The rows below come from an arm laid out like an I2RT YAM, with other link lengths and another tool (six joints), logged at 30 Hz.
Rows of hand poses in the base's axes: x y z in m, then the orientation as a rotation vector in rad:
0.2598, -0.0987, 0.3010, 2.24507, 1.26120, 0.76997
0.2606, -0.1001, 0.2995, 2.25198, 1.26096, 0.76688
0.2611, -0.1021, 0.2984, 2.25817, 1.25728, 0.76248
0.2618, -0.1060, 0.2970, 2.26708, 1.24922, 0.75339
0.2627, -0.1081, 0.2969, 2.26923, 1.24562, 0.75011
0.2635, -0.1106, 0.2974, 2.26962, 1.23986, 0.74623
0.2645, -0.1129, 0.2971, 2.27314, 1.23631, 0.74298
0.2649, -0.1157, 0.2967, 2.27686, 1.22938, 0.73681
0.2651, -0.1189, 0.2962, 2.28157, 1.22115, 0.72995
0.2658, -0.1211, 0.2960, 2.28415, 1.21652, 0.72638
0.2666, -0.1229, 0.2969, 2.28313, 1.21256, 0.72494
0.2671, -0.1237, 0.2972, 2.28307, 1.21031, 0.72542
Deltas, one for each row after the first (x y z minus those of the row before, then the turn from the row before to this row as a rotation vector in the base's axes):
0.0008, -0.0014, -0.0015, 0.00349, 0.00506, -0.00179
0.0005, -0.0020, -0.0011, 0.00184, 0.00412, -0.00440
0.0007, -0.0039, -0.0014, 0.00087, 0.00632, -0.00888
0.0009, -0.0021, -0.0001, -0.00056, 0.00149, -0.00355
0.0008, -0.0025, 0.0005, -0.00248, 0.00014, -0.00497
0.0010, -0.0023, -0.0003, 0.00052, 0.00222, -0.00368
0.0004, -0.0028, -0.0004, -0.00127, 0.00262, -0.00674
0.0002, -0.0032, -0.0005, -0.00101, 0.00305, -0.00793
0.0007, -0.0022, -0.0002, -0.00046, 0.00155, -0.00438
0.0008, -0.0018, 0.0009, -0.00204, -0.00113, -0.00298
0.0005, -0.0008, 0.0003, -0.00009, -0.00102, -0.00147

